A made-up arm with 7 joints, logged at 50 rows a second.
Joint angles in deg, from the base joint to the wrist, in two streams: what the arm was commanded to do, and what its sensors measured. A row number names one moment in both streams.
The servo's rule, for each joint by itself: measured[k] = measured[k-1] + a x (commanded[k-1-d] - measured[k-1]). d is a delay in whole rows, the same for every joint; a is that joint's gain. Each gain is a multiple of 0.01, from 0.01 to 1. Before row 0 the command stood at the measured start. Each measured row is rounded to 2 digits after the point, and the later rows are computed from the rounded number. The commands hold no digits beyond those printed.
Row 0, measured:
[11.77 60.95 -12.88 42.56 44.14 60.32 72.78]
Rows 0 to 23, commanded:
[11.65 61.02 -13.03 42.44 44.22 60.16 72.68]
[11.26 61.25 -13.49 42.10 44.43 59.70 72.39]
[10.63 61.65 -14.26 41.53 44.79 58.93 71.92]
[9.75 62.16 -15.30 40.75 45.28 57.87 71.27]
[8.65 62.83 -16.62 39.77 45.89 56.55 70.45]
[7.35 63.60 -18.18 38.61 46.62 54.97 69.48]
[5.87 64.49 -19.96 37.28 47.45 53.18 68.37]
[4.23 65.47 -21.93 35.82 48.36 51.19 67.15]
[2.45 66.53 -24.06 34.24 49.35 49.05 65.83]
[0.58 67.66 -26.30 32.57 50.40 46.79 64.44]
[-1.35 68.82 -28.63 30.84 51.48 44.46 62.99]
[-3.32 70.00 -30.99 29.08 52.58 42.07 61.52]
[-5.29 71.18 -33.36 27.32 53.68 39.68 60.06]
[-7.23 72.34 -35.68 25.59 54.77 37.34 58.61]
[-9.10 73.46 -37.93 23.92 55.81 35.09 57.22]
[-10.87 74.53 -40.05 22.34 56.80 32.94 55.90]
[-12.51 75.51 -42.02 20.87 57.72 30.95 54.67]
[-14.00 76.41 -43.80 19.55 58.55 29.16 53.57]
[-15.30 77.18 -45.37 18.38 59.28 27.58 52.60]
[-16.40 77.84 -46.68 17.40 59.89 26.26 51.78]
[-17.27 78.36 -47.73 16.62 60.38 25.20 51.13]
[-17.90 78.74 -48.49 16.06 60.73 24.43 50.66]
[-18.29 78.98 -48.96 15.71 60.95 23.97 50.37]
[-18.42 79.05 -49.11 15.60 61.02 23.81 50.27]
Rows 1 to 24, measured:
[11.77 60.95 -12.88 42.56 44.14 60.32 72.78]
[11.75 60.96 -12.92 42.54 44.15 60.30 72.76]
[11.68 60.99 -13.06 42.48 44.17 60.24 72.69]
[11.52 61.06 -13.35 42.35 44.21 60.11 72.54]
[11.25 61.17 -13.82 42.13 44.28 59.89 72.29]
[10.86 61.34 -14.49 41.80 44.39 59.56 71.92]
[10.33 61.57 -15.38 41.35 44.55 59.10 71.43]
[9.66 61.86 -16.48 40.78 44.75 58.51 70.82]
[8.85 62.22 -17.79 40.09 45.00 57.78 70.09]
[7.89 62.65 -19.29 39.27 45.30 56.91 69.24]
[6.79 63.15 -20.97 38.33 45.66 55.90 68.28]
[5.57 63.72 -22.81 37.28 46.07 54.76 67.22]
[4.24 64.35 -24.77 36.13 46.53 53.49 66.08]
[2.81 65.03 -26.83 34.90 47.03 52.11 64.88]
[1.30 65.76 -28.95 33.60 47.57 50.63 63.63]
[-0.26 66.53 -31.11 32.24 48.15 49.08 62.35]
[-1.85 67.33 -33.26 30.85 48.76 47.47 61.06]
[-3.45 68.15 -35.36 29.45 49.39 45.82 59.78]
[-5.03 68.98 -37.39 28.06 50.03 44.15 58.54]
[-6.57 69.80 -39.31 26.70 50.68 42.49 57.35]
[-8.04 70.60 -41.08 25.40 51.32 40.87 56.24]
[-9.42 71.38 -42.68 24.17 51.95 39.30 55.22]
[-10.69 72.12 -44.07 23.03 52.56 37.81 54.31]
[-11.83 72.81 -45.24 22.01 53.15 36.43 53.52]
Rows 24 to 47, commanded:
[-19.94 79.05 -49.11 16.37 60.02 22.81 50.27]
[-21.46 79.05 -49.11 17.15 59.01 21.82 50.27]
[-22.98 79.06 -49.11 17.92 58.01 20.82 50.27]
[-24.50 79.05 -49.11 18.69 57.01 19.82 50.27]
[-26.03 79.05 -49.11 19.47 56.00 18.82 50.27]
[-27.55 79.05 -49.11 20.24 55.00 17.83 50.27]
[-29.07 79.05 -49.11 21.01 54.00 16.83 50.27]
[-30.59 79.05 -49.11 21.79 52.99 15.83 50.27]
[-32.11 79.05 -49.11 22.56 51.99 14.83 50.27]
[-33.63 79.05 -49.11 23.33 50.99 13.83 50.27]
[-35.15 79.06 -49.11 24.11 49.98 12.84 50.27]
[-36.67 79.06 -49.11 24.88 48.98 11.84 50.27]
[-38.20 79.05 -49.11 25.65 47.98 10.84 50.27]
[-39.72 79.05 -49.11 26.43 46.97 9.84 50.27]
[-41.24 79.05 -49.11 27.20 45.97 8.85 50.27]
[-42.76 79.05 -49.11 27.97 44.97 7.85 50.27]
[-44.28 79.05 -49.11 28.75 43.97 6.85 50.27]
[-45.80 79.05 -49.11 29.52 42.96 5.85 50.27]
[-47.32 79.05 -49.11 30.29 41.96 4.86 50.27]
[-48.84 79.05 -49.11 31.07 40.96 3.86 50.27]
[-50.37 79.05 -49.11 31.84 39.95 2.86 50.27]
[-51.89 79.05 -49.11 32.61 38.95 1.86 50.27]
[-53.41 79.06 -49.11 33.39 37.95 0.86 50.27]
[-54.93 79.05 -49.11 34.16 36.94 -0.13 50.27]
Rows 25 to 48, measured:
[-12.82 73.43 -46.17 21.11 53.70 35.17 52.87]
[-13.89 73.99 -46.88 20.45 54.14 33.93 52.35]
[-15.03 74.50 -47.42 19.99 54.48 32.72 51.93]
[-16.22 74.96 -47.83 19.70 54.73 31.53 51.60]
[-17.46 75.37 -48.14 19.56 54.89 30.36 51.33]
[-18.75 75.74 -48.37 19.55 54.97 29.21 51.12]
[-20.07 76.07 -48.55 19.65 54.97 28.07 50.95]
[-21.42 76.37 -48.68 19.84 54.90 26.95 50.81]
[-22.80 76.64 -48.78 20.11 54.77 25.84 50.70]
[-24.20 76.88 -48.86 20.45 54.58 24.74 50.61]
[-25.61 77.10 -48.92 20.85 54.33 23.65 50.54]
[-27.04 77.30 -48.97 21.31 54.03 22.57 50.49]
[-28.48 77.48 -49.00 21.81 53.68 21.50 50.45]
[-29.94 77.64 -49.03 22.35 53.28 20.43 50.41]
[-31.41 77.78 -49.05 22.92 52.84 19.37 50.38]
[-32.88 77.91 -49.06 23.52 52.36 18.32 50.36]
[-34.36 78.02 -49.07 24.14 51.84 17.27 50.34]
[-35.85 78.12 -49.08 24.79 51.29 16.23 50.33]
[-37.34 78.21 -49.09 25.45 50.71 15.19 50.32]
[-38.84 78.29 -49.09 26.13 50.10 14.16 50.31]
[-40.34 78.37 -49.09 26.82 49.46 13.13 50.30]
[-41.84 78.44 -49.09 27.52 48.79 12.10 50.29]
[-43.35 78.50 -49.09 28.23 48.10 11.08 50.29]
[-44.86 78.56 -49.09 28.95 47.39 10.06 50.29]

